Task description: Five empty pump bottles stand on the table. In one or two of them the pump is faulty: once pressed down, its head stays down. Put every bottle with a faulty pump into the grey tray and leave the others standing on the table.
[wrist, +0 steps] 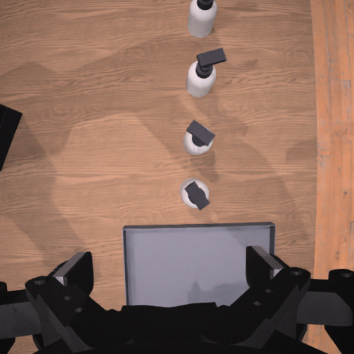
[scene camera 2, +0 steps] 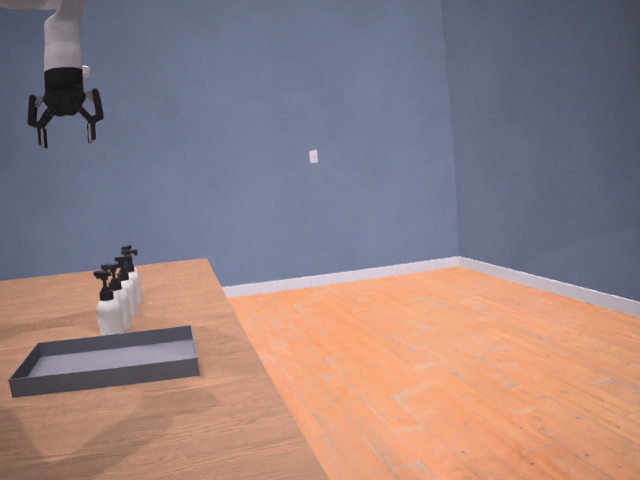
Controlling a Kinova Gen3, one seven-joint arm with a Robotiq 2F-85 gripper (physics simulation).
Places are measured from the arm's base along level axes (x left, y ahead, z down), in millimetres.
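Pixels of known places: gripper, fingertip midpoint: [scene camera 2: 67,145].
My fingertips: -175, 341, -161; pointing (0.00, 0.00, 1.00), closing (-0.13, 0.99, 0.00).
For each thing: its top centre in the pictures, then the offset to it from my fingertips, as dx, dy, dz. Level surfaces: height alone.
- grey tray, middle of its top: [scene camera 2: 108,349] -173, +32, +363
- nearest bottle, middle of its top: [scene camera 2: 103,271] -3, +44, +253
- wooden table, its level: dz +393
Several white pump bottles with black heads stand upright in a row behind the grey tray [scene camera 2: 103,381] [wrist: 200,226]. The nearest bottle [scene camera 2: 109,316] [wrist: 185,196] stands just behind the tray's back wall, its head raised on a thin stem. The second bottle [wrist: 196,146], third bottle [wrist: 200,84] and fourth bottle [wrist: 201,24] follow in the wrist view, the fourth cut by the top edge. In the scene view the bottles overlap, and the far heads are hard to tell apart. The tray holds no bottle. My gripper [scene camera 2: 67,137] [wrist: 169,266] is open and empty, high above the table, fingers pointing down.
The wooden table [scene camera 2: 170,439] [wrist: 100,165] has its right edge beside the tray and bottles, with the plank floor [scene camera 2: 439,361] [wrist: 337,150] beyond. A black block-like object [wrist: 7,132] shows at the left edge of the wrist view. A blue wall [scene camera 2: 258,103] stands behind.
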